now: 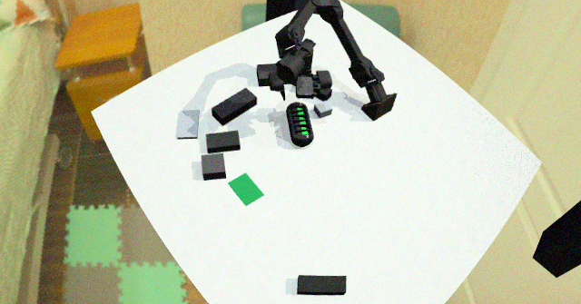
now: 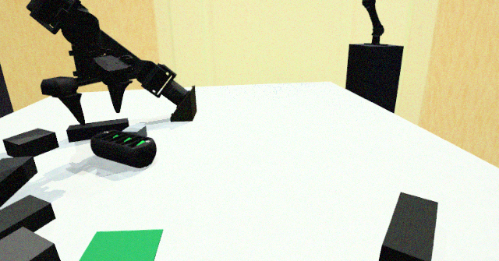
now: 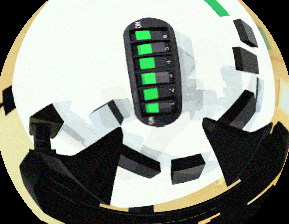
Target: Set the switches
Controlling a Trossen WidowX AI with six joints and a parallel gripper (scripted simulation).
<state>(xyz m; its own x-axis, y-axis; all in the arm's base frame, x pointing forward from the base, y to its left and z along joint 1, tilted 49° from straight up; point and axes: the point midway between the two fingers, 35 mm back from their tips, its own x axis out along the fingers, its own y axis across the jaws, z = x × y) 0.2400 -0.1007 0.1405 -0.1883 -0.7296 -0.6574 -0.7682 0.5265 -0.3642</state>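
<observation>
Right now the small grey cube is 8 cm behind my gripper tip, 7 cm below it and 5 cm to the left of it. From my gripper tip the other things lie so: green card: 31 cm ahead, 9 cm to the left, 8 cm below; light grey plate: 28 cm ahead, 22 cm to the right, 8 cm below.
</observation>
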